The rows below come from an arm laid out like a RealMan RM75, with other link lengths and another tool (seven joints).
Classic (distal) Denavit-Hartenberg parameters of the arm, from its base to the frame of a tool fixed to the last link. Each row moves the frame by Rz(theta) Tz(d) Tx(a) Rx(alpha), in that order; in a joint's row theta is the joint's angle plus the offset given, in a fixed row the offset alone. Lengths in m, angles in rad.
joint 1: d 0.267  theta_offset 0  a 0  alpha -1.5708
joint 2: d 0  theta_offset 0  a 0  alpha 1.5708
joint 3: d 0.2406  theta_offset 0  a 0  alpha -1.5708
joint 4: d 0  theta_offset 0  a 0  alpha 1.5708
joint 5: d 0.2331  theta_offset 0  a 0  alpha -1.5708
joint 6: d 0  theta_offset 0  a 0  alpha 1.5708
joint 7: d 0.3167  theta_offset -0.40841  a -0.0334  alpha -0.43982
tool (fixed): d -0.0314  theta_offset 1.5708  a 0  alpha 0
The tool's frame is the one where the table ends.
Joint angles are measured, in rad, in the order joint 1, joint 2, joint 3, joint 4, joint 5, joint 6, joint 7. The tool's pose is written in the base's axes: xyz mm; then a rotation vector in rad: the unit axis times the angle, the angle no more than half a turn. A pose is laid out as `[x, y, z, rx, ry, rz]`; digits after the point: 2 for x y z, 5 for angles.
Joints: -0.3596 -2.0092 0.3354 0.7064 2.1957 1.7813 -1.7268
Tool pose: [-311.48, 312.17, -36.69, -2.44460, 0.36137, -0.98263]
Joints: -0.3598 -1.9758 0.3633 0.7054 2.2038 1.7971 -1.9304
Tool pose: [-311.36, 304.11, -28.61, -2.47859, 0.11162, -1.02513]
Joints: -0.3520 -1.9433 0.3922 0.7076 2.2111 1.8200 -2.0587
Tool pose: [-314.39, 293.89, -20.14, -2.50856, -0.05078, -1.03417]
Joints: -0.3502 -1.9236 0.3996 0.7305 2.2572 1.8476 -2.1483
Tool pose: [-321.35, 282.14, -13.62, -2.55385, -0.17147, -1.00363]
